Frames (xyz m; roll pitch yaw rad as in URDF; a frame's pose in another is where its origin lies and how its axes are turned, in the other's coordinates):
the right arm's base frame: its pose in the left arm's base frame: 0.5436 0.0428 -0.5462 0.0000 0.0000 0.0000
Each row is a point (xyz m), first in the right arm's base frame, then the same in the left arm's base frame.
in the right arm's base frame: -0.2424 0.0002 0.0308
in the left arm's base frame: 0.3012 0.0430 -0.5154
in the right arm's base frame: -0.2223 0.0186 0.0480
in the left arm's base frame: 0.3213 0.0614 -0.4982
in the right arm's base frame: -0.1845 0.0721 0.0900
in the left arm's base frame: 0.3591 0.1149 -0.4562
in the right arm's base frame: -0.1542 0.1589 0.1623
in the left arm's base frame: 0.3894 0.2017 -0.3839
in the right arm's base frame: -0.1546 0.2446 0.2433
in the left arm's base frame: 0.3890 0.2874 -0.3029
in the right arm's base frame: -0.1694 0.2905 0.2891
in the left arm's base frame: 0.3742 0.3333 -0.2571
